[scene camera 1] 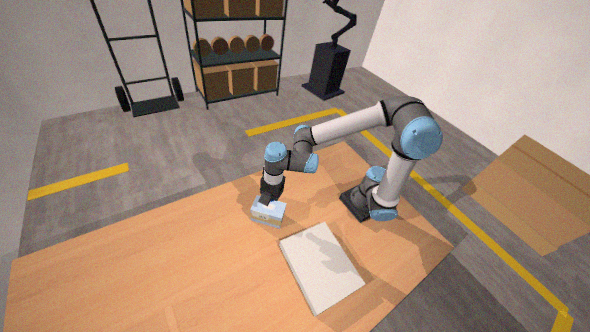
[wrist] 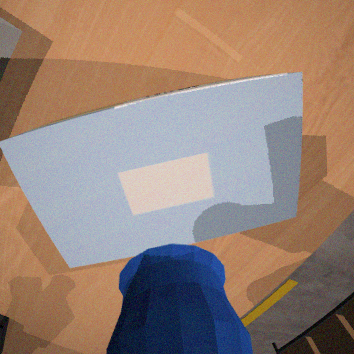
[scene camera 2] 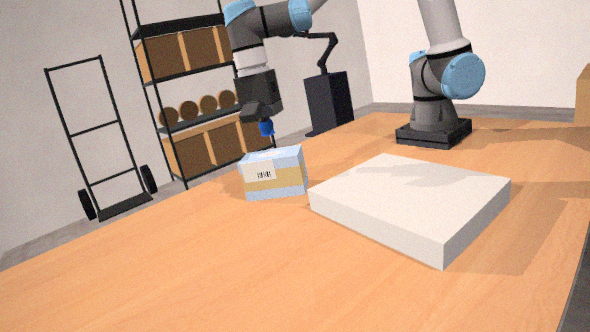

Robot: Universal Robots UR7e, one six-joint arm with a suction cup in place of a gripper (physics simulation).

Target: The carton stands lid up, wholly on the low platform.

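Places are measured from the arm's base along level axes (x back, y right, z up), in centimetres.
Pixels of known places: hand, its tool point: (wrist: pixel 172 284) (scene camera 2: pixel 268 133); arm's base, origin of its link: (scene camera 1: pixel 363 199) (scene camera 2: pixel 433 124).
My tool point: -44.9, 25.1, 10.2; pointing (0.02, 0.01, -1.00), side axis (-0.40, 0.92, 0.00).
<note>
Ahead of a thing's pixels: the offset from my tool point to its top centre, as dx, dy, dz. Level surfaces: height alone.
The carton @[-1.3, -0.4, -4.8] (scene camera 1: pixel 268 216) (scene camera 2: pixel 275 176) (wrist: pixel 90 175), light blue with a tan band and a barcode label on one side, stands upright on the table beside the low platform, its light-blue face with a pale patch up. The low white platform @[+1.8, -33.6, -10.0] (scene camera 1: pixel 300 270) (scene camera 2: pixel 390 212) (wrist: pixel 7 40) lies flat and bears nothing but shadows. My gripper's blue suction cup (scene camera 2: pixel 267 134) (wrist: pixel 172 250) hangs a little above the carton, with a gap between them, and holds nothing. In scene camera 1 the cup is hidden by the tool body.
The wooden table @[dz -14.8] (scene camera 1: pixel 150 250) (scene camera 2: pixel 175 265) carries the arm's dark base (scene camera 1: pixel 357 205) (scene camera 2: pixel 434 132) behind the platform. Beyond the table are a shelf rack (scene camera 1: pixel 240 59), a hand truck (scene camera 1: pixel 155 106), a dark pedestal (scene camera 1: pixel 327 70) and a large cardboard box (scene camera 1: pixel 530 200).
</note>
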